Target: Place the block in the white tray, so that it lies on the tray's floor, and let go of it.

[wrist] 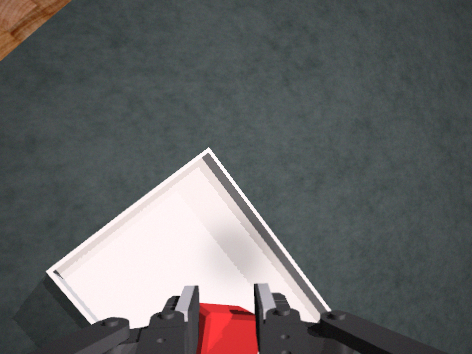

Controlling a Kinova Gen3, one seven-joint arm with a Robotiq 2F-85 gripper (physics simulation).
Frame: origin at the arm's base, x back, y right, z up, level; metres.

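Seen in the pictures: gripper, between the fingertips: [226,303].
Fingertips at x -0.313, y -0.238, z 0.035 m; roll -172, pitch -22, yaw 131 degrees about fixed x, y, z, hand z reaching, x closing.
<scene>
Offsets run from my fingertips to a thing's top centre. Level surfaces: height alone.
The red block {dz +0.013, dx +0.016, dy +0.010 m} [228,330] is between the two fingers at the bottom of the wrist view, and its lower part is cut off by the frame's edge. My gripper [226,303] is shut on the block and holds it over the white tray. The white tray {dz -0.066, dx -0.001, dy +0.020 m} [130,214] stands turned at an angle, with one corner pointing up the view. Its floor shows beyond the fingertips, with a soft shadow on it ahead of them. The tray's near part is hidden behind the gripper and cut off by the frame.
A dark green-grey surface {dz -0.086 m} [325,125] surrounds the tray. A piece of wooden surface [25,20] shows in the top left corner. The tray's raised walls stand to the left and right of the fingers.
</scene>
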